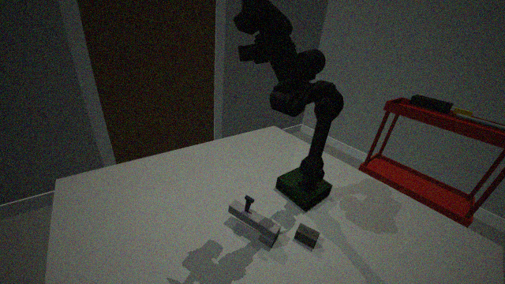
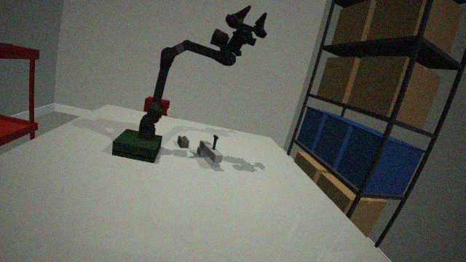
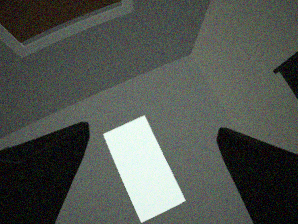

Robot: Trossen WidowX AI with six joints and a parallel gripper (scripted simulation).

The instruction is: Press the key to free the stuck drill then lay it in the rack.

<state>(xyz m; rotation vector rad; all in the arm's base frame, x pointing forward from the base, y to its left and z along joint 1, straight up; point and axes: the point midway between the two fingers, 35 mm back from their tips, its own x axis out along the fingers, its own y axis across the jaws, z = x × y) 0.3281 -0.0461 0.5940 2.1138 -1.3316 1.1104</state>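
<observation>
My gripper tip is now 3 cm past the small dark key, 4 cm to the right of it and 58 cm above it. Also, from my gripper tip: long grey block: 4 cm behind, 7 cm to the left, 64 cm below; then drill: 5 cm behind, 9 cm to the left, 63 cm below.
</observation>
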